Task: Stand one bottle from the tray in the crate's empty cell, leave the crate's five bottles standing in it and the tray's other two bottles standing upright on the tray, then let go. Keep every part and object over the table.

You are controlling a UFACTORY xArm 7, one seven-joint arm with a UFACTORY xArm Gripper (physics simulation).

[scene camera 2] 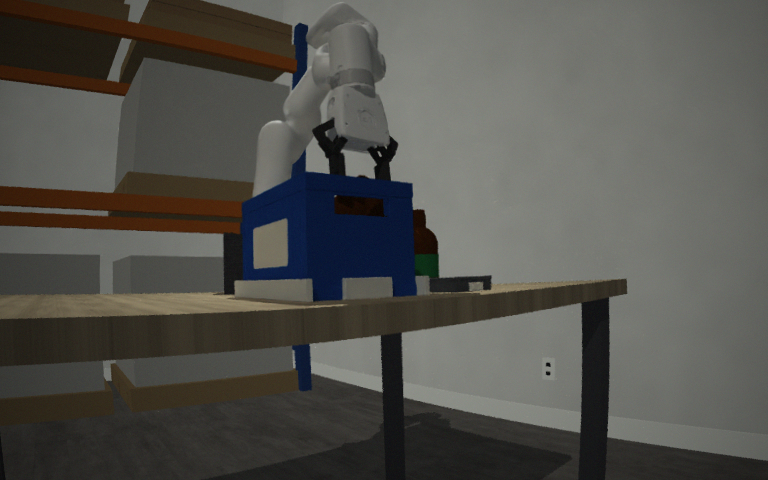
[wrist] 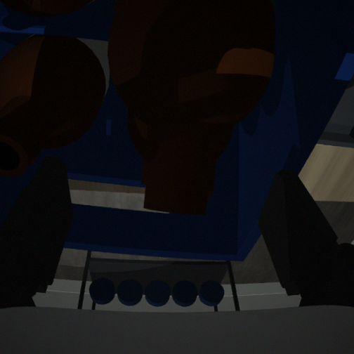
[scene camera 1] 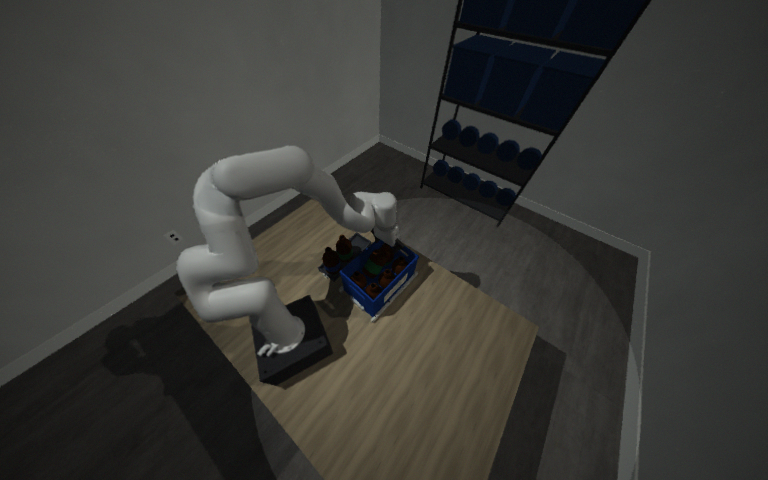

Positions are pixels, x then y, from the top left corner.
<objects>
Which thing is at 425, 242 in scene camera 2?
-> A green-banded bottle.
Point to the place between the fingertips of my gripper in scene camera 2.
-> At 361, 183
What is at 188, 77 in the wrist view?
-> A green-banded bottle.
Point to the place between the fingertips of my gripper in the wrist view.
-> At 170, 191
</objects>
